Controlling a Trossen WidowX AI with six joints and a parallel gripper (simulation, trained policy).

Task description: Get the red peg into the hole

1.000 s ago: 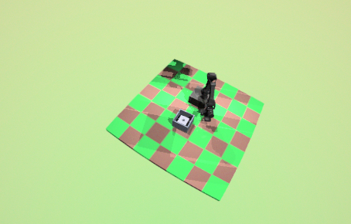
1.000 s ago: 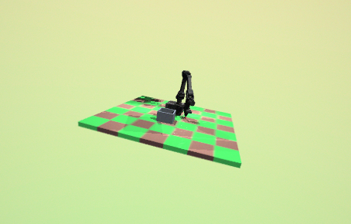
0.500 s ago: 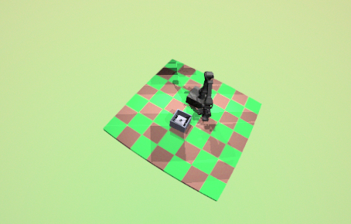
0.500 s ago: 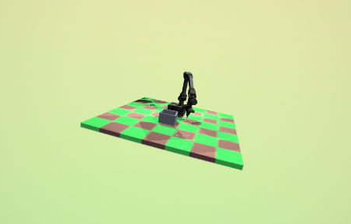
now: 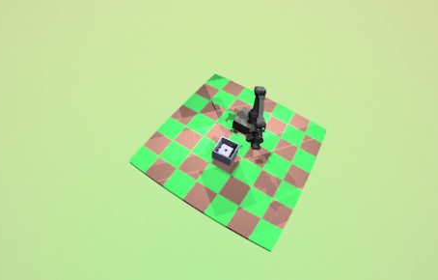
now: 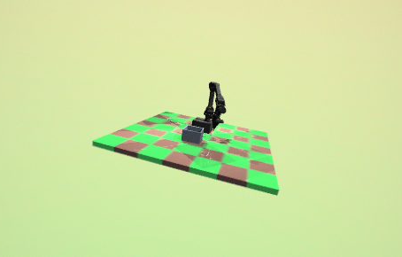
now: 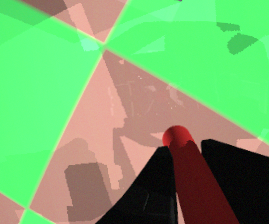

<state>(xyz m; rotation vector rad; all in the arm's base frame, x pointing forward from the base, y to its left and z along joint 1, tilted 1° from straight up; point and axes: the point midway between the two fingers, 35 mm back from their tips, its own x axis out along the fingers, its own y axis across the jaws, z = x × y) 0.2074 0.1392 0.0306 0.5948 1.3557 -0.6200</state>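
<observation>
Right now my gripper tip is 140 mm to the left of the plate, 140 mm short of it and 60 mm above it. Round my gripper tip: red peg: 20 mm above; then grey box: 140 mm to the right, 140 mm ahead, 80 mm below.
</observation>
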